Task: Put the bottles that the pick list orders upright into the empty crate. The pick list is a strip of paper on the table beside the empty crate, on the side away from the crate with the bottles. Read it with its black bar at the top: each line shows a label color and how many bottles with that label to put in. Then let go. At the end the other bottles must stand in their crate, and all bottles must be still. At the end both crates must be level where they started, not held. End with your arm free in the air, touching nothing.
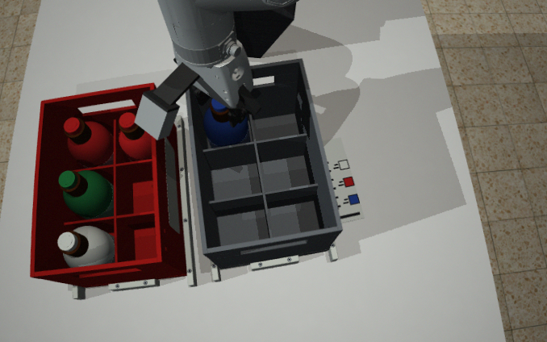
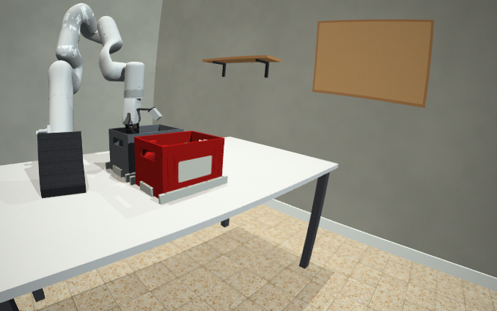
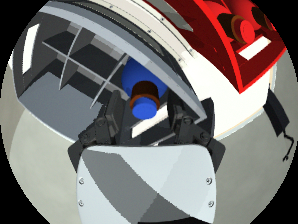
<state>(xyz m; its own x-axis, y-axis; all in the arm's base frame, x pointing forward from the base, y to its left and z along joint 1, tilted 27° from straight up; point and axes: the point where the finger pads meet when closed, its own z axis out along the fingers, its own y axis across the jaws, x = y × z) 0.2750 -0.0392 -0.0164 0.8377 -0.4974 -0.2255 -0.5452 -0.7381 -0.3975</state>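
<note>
Right now my hand is 7 cm above the blue bottle. Also, from my hand: grey crate: 8 cm ahead, 7 cm below, 6 cm to the left; pick list: 20 cm to the left, 16 cm below, 6 cm ahead; red-label bottle: 23 cm to the right, 7 cm below, 5 cm ahead.
</note>
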